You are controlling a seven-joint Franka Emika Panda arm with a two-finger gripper.
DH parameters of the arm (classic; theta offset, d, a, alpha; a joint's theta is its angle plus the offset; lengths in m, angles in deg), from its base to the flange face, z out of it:
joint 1: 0 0.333 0 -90
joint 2: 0 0 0 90
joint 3: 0 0.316 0.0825 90
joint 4: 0 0 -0.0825 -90
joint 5: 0 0.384 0 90
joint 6: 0 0 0.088 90
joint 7: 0 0.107 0 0
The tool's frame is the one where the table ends.
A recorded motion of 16 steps. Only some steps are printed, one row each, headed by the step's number.
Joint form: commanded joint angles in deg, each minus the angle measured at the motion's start. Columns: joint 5, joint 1, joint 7, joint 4, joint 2, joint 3, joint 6.
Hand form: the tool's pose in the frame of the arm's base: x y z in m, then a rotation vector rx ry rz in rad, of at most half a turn. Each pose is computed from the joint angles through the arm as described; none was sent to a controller.
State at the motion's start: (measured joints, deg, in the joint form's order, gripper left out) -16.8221 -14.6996 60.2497 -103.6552 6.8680 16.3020 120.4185
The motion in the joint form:
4: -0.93 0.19 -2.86 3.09 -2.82 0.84 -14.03
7: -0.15 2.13 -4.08 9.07 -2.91 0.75 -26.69
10: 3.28 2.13 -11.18 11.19 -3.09 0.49 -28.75
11: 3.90 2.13 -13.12 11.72 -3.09 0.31 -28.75
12: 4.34 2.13 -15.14 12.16 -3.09 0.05 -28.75
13: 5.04 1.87 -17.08 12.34 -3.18 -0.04 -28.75
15: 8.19 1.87 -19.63 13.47 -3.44 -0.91 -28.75
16: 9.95 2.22 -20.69 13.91 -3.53 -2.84 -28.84
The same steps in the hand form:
4: 0.5893 -0.0011 0.5260 2.6348 -1.2307 0.2472
7: 0.5757 0.0106 0.5585 2.5957 -1.2070 0.1000
10: 0.5733 0.0129 0.5734 2.7018 -1.0894 0.0421
11: 0.5738 0.0122 0.5775 2.7293 -1.0550 0.0415
12: 0.5743 0.0104 0.5809 2.7532 -1.0181 0.0409
13: 0.5741 0.0082 0.5830 2.7778 -0.9855 0.0344
15: 0.5738 0.0056 0.5938 2.8436 -0.9703 0.0302
16: 0.5736 -0.0065 0.5976 2.8653 -0.9954 0.0208

